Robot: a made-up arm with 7 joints. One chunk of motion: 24 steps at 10 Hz.
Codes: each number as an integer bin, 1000 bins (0 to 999) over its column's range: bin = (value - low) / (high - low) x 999, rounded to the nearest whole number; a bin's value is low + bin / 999 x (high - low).
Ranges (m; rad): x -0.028..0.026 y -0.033..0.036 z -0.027..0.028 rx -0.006..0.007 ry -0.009..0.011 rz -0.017..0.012
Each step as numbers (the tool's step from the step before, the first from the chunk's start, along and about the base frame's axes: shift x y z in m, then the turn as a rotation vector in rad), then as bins.
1 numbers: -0.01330 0.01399 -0.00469 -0.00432 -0.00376 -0.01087
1 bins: 272 680 405 129 262 211
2 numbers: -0.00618 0.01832 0.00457 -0.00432 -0.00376 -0.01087
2 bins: 404 743 573 129 262 211
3 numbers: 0.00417 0.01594 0.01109 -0.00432 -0.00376 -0.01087
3 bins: 595 709 692 129 262 211
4 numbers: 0.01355 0.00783 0.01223 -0.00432 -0.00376 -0.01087
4 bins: 769 591 713 129 262 211
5 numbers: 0.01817 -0.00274 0.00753 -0.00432 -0.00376 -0.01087
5 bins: 854 438 627 129 262 211
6 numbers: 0.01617 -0.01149 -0.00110 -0.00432 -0.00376 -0.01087
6 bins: 817 311 470 129 262 211
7 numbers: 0.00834 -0.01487 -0.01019 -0.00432 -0.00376 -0.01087
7 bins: 672 262 305 129 262 211
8 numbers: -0.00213 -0.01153 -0.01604 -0.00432 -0.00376 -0.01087
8 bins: 479 311 199 129 262 211
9 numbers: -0.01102 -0.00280 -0.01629 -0.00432 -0.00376 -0.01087
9 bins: 314 437 195 129 262 211
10 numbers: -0.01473 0.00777 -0.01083 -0.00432 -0.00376 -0.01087
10 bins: 245 590 294 129 262 211
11 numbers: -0.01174 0.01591 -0.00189 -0.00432 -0.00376 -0.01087
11 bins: 301 708 456 129 262 211
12 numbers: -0.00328 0.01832 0.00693 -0.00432 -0.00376 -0.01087
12 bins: 457 743 616 129 262 211
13 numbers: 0.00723 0.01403 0.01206 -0.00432 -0.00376 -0.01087
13 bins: 652 681 709 129 262 211
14 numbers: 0.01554 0.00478 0.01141 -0.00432 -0.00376 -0.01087
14 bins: 805 547 698 129 262 211
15 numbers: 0.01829 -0.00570 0.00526 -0.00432 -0.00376 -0.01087
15 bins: 856 395 586 129 262 211
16 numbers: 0.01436 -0.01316 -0.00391 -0.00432 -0.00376 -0.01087
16 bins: 784 287 419 129 262 211
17 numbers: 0.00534 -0.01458 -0.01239 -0.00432 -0.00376 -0.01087
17 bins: 617 267 265 129 262 211
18 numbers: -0.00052 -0.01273 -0.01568 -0.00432 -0.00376 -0.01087
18 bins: 508 293 206 129 262 211
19 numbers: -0.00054 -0.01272 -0.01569 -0.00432 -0.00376 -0.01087
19 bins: 508 294 205 129 262 211
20 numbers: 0.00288 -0.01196 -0.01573 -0.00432 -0.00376 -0.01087
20 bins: 571 305 205 129 262 211
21 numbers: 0.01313 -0.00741 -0.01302 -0.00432 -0.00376 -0.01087
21 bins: 761 370 254 129 262 211
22 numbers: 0.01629 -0.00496 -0.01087 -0.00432 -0.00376 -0.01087
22 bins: 819 406 293 129 262 211
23 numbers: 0.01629 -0.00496 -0.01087 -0.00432 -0.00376 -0.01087
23 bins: 819 406 293 129 262 211
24 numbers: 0.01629 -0.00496 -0.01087 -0.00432 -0.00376 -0.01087
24 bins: 819 406 293 129 262 211
